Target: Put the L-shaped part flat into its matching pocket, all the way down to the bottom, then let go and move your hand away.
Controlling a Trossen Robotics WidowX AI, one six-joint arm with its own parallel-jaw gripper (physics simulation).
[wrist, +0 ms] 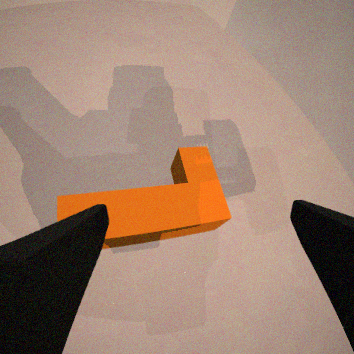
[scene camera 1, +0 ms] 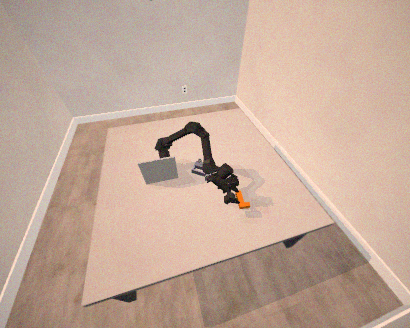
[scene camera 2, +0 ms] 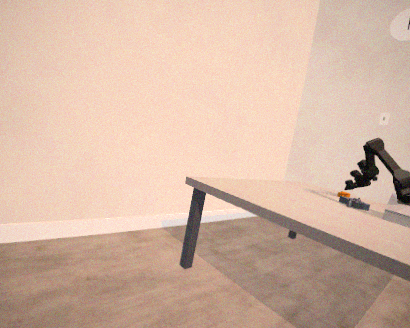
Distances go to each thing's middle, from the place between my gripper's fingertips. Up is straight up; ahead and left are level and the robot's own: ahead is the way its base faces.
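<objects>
Orange L-shaped part point(wrist: 195, 203): my hand is 5 cm above it, 3 cm short of it and 1 cm to the right of it.
</objects>
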